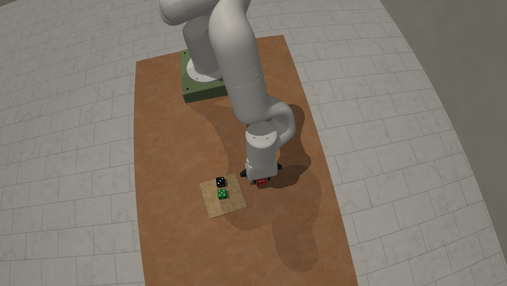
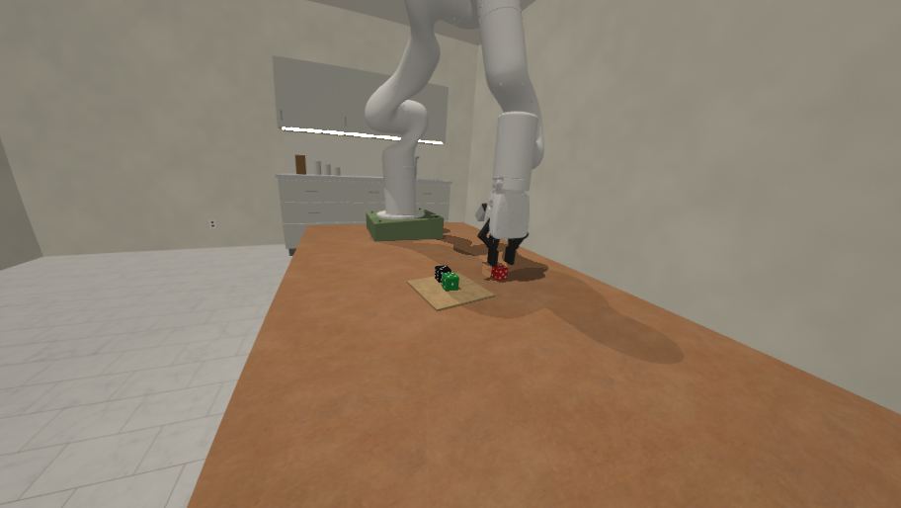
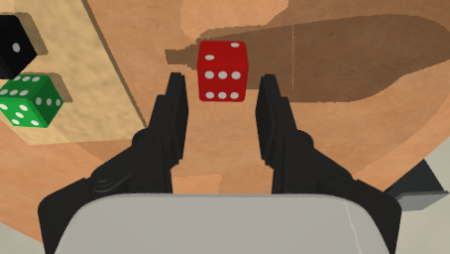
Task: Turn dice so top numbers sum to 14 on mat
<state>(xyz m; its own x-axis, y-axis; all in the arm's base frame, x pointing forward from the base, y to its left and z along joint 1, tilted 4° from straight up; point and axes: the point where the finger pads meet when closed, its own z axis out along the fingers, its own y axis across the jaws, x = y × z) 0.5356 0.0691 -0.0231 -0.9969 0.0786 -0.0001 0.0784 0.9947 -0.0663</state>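
Right now the red die is 4 cm below my hand. Round my hand: black die 14 cm to the right, 4 cm below, 3 cm behind; then green die 15 cm to the right, 4 cm below, 1 cm ahead; then tan square mat 15 cm to the right, 5 cm below, 1 cm ahead.
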